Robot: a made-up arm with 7 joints.
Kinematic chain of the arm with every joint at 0, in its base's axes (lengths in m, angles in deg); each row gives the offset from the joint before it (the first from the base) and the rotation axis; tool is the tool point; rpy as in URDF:
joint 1: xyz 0 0 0.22 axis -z
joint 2: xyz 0 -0.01 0.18 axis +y
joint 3: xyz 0 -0.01 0.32 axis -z
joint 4: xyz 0 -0.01 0.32 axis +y
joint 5: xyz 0 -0.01 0.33 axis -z
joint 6: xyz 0 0 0.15 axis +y
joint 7: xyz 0 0 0.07 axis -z
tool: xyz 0 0 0 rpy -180 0 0
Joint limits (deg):
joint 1: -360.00..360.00
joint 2: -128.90..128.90
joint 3: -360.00..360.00
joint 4: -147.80..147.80
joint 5: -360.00..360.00
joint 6: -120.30..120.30
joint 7: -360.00..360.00
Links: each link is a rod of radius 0.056 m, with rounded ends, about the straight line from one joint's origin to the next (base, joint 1, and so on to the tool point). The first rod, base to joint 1, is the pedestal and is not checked.
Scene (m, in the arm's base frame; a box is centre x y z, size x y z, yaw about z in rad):
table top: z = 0
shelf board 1: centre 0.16 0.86 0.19 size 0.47 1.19 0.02 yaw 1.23
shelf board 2: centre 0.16 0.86 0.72 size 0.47 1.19 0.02 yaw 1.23
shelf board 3: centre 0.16 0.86 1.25 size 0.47 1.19 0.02 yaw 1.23
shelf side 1: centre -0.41 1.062 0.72 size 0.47 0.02 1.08 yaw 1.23
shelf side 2: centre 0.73 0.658 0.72 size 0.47 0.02 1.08 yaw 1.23
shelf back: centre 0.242 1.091 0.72 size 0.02 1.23 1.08 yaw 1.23
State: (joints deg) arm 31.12 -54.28 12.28 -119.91 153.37 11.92 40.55
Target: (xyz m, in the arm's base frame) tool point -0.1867 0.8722 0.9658
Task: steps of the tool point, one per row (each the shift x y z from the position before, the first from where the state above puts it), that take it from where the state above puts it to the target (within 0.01 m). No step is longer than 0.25 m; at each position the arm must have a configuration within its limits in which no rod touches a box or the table.
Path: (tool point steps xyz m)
1: -0.0335 0.1091 0.1424
2: 0.0147 0.0872 0.1810
3: 0.0650 0.0453 0.2041
4: 0.1083 -0.0141 0.2075
5: 0.0281 0.1135 0.0114
6: 0.0383 0.1035 0.0004
7: 0.0434 0.0925 -0.0118

